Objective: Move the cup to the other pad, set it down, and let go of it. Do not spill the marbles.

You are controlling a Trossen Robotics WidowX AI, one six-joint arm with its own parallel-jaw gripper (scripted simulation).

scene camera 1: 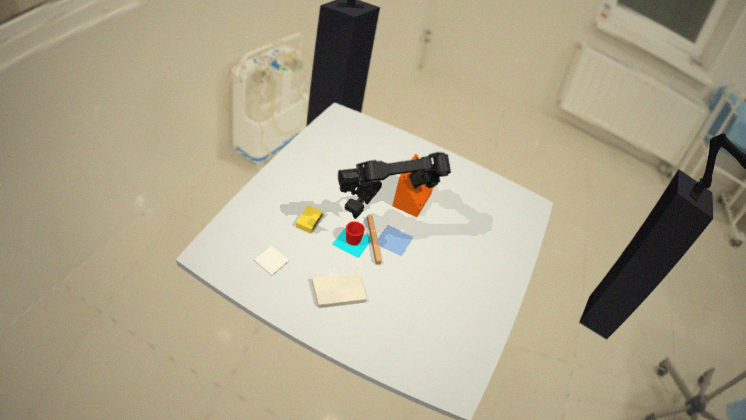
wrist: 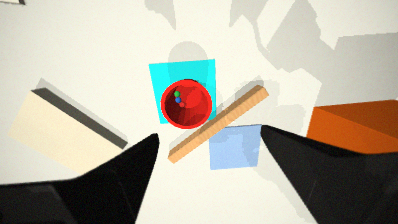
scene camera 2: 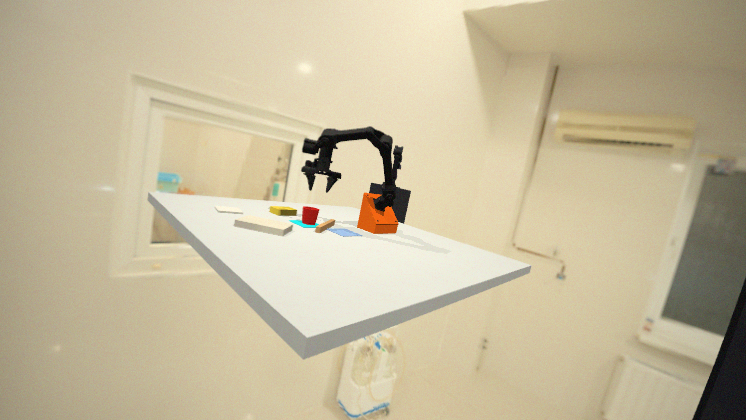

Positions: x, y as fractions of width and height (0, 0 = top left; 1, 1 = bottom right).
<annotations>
cream slab: scene camera 1 0.47, 0.69; wrist 0.12, 0.55; scene camera 2 0.33, 0.53
</annotations>
